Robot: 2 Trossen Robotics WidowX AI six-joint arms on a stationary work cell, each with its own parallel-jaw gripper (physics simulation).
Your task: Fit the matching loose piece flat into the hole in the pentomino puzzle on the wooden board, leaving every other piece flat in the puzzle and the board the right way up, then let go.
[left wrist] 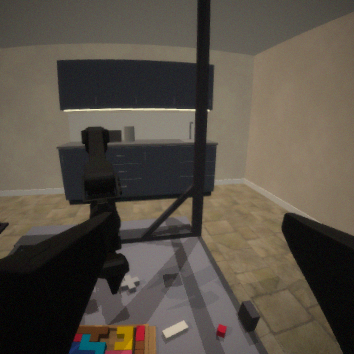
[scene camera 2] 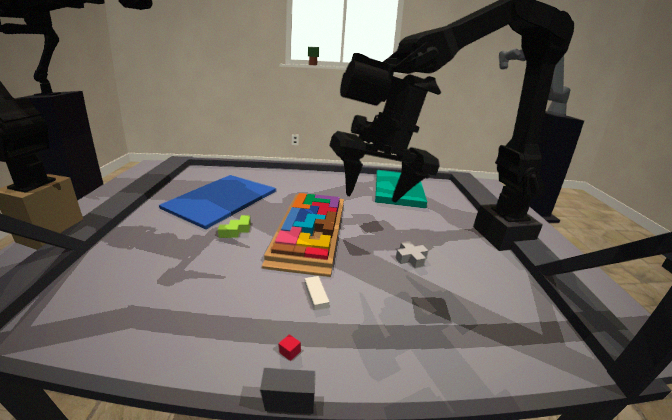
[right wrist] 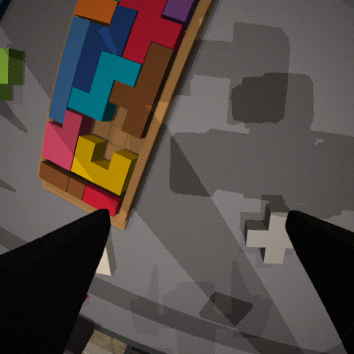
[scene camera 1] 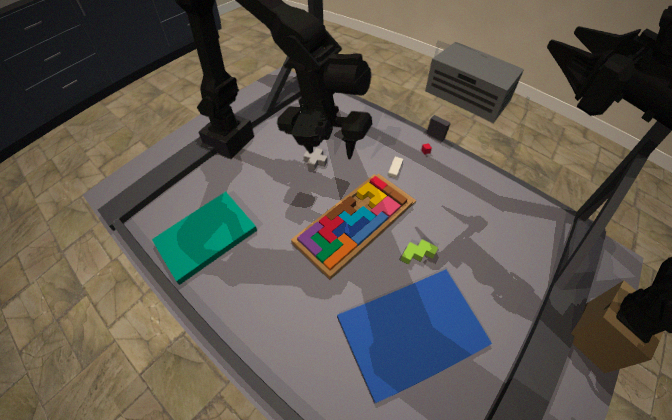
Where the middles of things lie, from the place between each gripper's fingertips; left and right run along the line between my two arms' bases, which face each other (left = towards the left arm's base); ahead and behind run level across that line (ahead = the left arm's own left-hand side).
I see the grey plus-shaped piece [right wrist: 269, 234] 9 cm below my right hand, 8 cm to the right of it and 4 cm behind it. Also, from my right hand: wooden board [scene camera 2: 311, 266]: 11 cm to the left, 9 cm below, 5 cm ahead; then yellow U piece [right wrist: 87, 162]: 10 cm to the left, 8 cm below, 2 cm behind; then brown piece [right wrist: 140, 101]: 8 cm below, 7 cm to the left, 6 cm ahead.
My left gripper is now 8 cm short of the pink piece [right wrist: 59, 144], 17 cm to the left of it and 42 cm above it. Also, from my left hand: wooden board: 14 cm ahead, 21 cm to the right, 42 cm below; yellow U piece: 7 cm ahead, 22 cm to the right, 42 cm below; brown piece: 14 cm ahead, 24 cm to the right, 42 cm below.
